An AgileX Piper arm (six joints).
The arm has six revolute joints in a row. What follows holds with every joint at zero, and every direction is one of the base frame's.
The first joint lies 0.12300 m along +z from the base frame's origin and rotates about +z.
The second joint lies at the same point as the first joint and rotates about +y.
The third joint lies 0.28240 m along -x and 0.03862 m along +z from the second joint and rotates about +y.
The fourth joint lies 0.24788 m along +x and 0.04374 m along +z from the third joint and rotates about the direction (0.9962, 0, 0.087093).
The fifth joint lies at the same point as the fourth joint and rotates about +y.
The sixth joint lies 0.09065 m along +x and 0.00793 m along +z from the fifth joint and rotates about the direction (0.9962, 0, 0.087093).
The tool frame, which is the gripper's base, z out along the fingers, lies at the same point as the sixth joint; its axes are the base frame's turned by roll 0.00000, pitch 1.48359 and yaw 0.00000 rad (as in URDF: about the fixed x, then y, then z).
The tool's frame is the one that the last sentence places.
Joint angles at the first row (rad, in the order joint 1, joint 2, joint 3, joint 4, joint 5, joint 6):
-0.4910 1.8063 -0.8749 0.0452 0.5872 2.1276
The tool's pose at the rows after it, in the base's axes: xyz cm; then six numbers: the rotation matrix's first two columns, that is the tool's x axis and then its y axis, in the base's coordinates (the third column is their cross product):
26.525 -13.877 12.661 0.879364 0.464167 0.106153 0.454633 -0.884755 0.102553
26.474 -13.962 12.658 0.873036 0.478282 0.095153 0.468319 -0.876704 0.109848
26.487 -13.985 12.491 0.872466 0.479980 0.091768 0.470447 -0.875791 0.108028
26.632 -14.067 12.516 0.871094 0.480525 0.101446 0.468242 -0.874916 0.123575
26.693 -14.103 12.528 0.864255 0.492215 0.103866 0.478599 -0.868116 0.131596
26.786 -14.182 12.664 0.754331 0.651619 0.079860 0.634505 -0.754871 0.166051
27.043 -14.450 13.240 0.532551 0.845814 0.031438 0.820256 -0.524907 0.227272
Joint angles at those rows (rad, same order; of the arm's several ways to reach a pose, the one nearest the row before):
-0.4911 1.8034 -0.8749 0.0539 0.5850 2.1275
-0.4910 1.8034 -0.8749 0.0341 0.5851 2.1276
-0.4910 1.8091 -0.8749 0.0315 0.5829 2.1276
-0.4910 1.8091 -0.8749 0.0314 0.5643 2.1276
-0.4911 1.8090 -0.8749 0.0315 0.5564 2.1144
-0.4910 1.8053 -0.8749 0.0265 0.5430 1.9234
-0.4953 1.7911 -0.8794 0.0313 0.5155 1.6156

